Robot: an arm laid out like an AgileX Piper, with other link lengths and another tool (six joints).
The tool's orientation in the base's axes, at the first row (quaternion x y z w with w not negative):
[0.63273, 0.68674, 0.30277, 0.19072]
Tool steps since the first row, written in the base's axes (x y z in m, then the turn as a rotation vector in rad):
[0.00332, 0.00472, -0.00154, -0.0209, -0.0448, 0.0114]
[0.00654, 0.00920, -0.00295, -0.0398, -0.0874, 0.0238]
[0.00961, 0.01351, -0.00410, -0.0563, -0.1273, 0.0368]
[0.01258, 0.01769, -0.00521, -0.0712, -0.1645, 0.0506]
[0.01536, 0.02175, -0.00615, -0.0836, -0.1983, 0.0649]
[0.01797, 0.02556, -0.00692, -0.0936, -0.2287, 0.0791]
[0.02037, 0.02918, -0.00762, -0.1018, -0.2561, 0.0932]
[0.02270, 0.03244, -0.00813, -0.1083, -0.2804, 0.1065]
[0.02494, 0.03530, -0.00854, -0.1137, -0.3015, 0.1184]
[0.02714, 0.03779, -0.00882, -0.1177, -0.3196, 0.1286]
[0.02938, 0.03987, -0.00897, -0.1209, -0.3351, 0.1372]
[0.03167, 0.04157, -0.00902, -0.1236, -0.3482, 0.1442]
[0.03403, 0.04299, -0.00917, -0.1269, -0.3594, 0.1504]
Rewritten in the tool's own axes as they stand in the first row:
[0.00404, 0.00157, 0.00411, -0.0401, -0.0090, -0.0298]
[0.00787, 0.00314, 0.00802, -0.0781, -0.0157, -0.0586]
[0.01159, 0.00476, 0.01161, -0.1137, -0.0203, -0.0859]
[0.01519, 0.00634, 0.01508, -0.1468, -0.0230, -0.1123]
[0.01872, 0.00788, 0.01828, -0.1768, -0.0235, -0.1368]
[0.02205, 0.00940, 0.02120, -0.2037, -0.0222, -0.1591]
[0.02523, 0.01081, 0.02390, -0.2280, -0.0196, -0.1797]
[0.02808, 0.01228, 0.02635, -0.2494, -0.0161, -0.1980]
[0.03056, 0.01374, 0.02860, -0.2681, -0.0127, -0.2140]
[0.03270, 0.01526, 0.03066, -0.2842, -0.0093, -0.2274]
[0.03445, 0.01688, 0.03258, -0.2980, -0.0063, -0.2385]
[0.03583, 0.01860, 0.03439, -0.3097, -0.0039, -0.2478]
[0.03691, 0.02030, 0.03628, -0.3196, -0.0025, -0.2565]

